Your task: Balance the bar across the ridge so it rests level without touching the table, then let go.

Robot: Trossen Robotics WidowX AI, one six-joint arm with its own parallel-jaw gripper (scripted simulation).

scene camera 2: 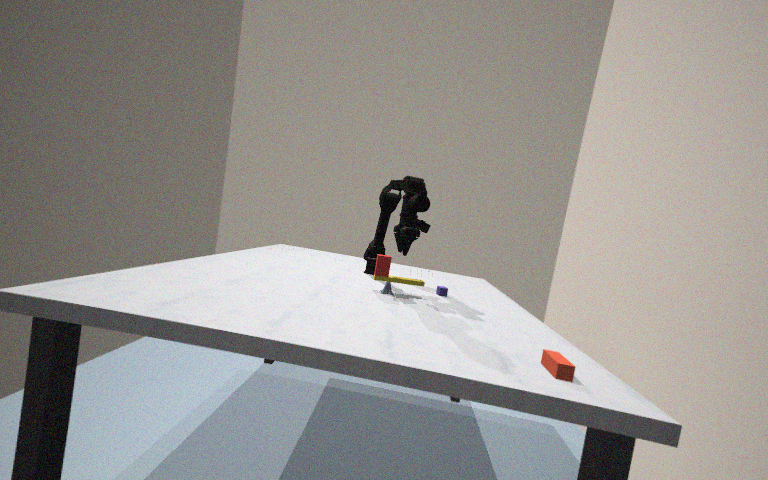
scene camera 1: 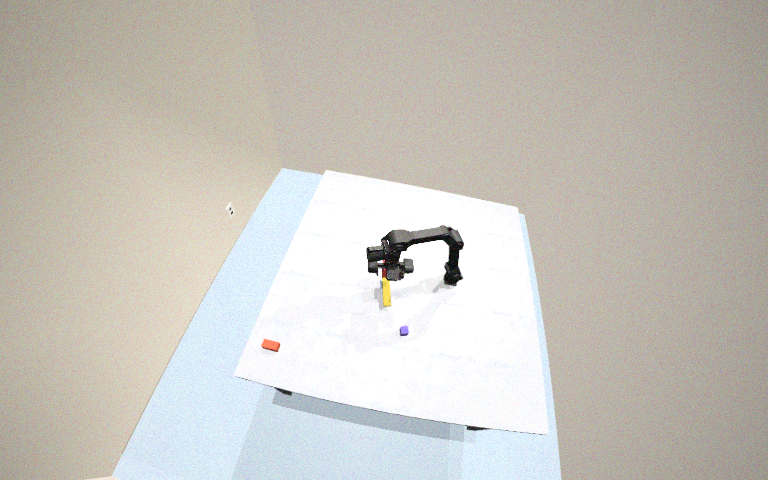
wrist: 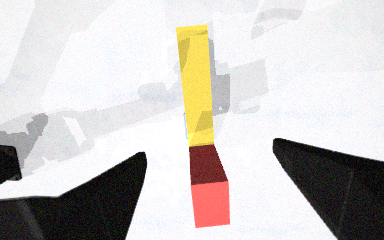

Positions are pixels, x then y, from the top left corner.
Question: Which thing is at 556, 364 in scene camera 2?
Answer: An orange block.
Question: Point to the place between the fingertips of my gripper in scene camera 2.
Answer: At 402, 253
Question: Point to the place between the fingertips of my gripper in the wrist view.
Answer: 209, 150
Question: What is my gripper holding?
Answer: Nothing.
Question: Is my gripper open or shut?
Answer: Open.
